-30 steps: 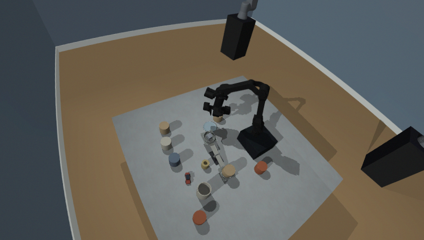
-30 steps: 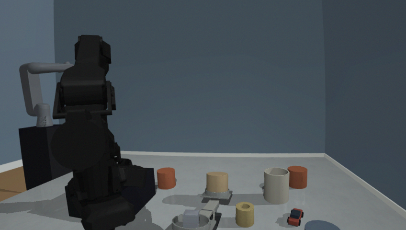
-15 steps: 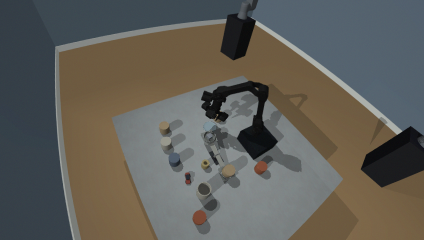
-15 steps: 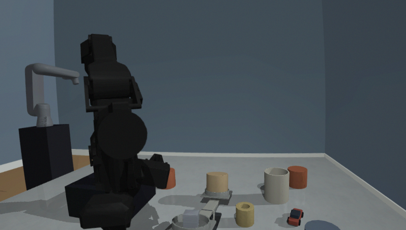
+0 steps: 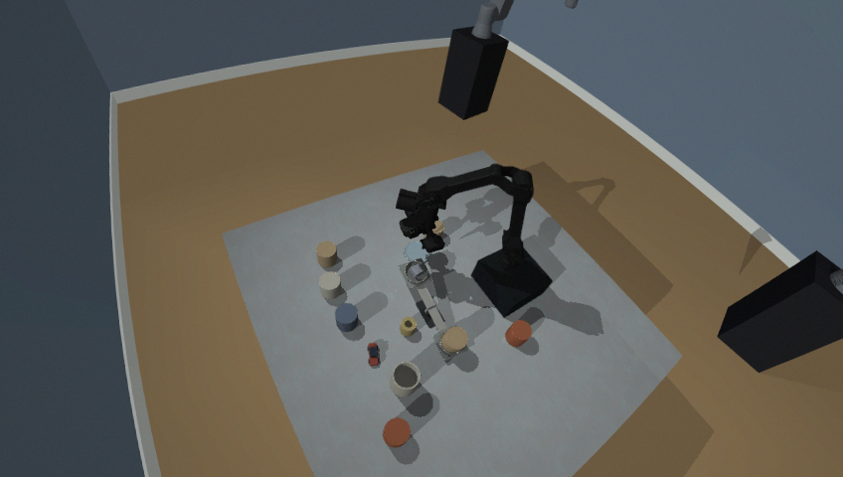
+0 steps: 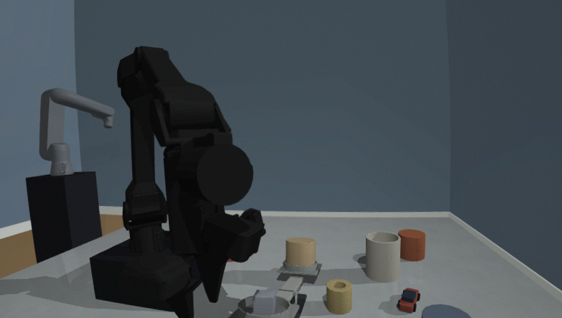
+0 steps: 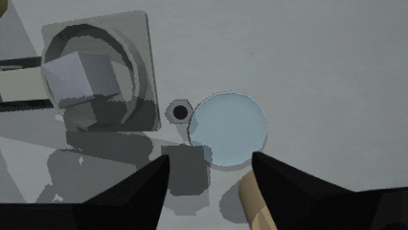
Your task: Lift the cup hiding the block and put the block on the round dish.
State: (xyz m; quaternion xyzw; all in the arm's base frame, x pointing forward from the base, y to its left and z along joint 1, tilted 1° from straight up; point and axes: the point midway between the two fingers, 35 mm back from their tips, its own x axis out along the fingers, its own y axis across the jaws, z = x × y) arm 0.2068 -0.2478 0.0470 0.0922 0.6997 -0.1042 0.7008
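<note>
My gripper tip is 7 cm short of the grey block, 7 cm to the right of it and 3 cm above it. From my gripper tip the other things lie so: balance beam: 10 cm ahead, 19 cm to the left, 8 cm below; then pale blue round dish: 3 cm behind, 2 cm to the right, 11 cm below; then small grey balance: 11 cm ahead, 19 cm to the left, 9 cm below.
</note>
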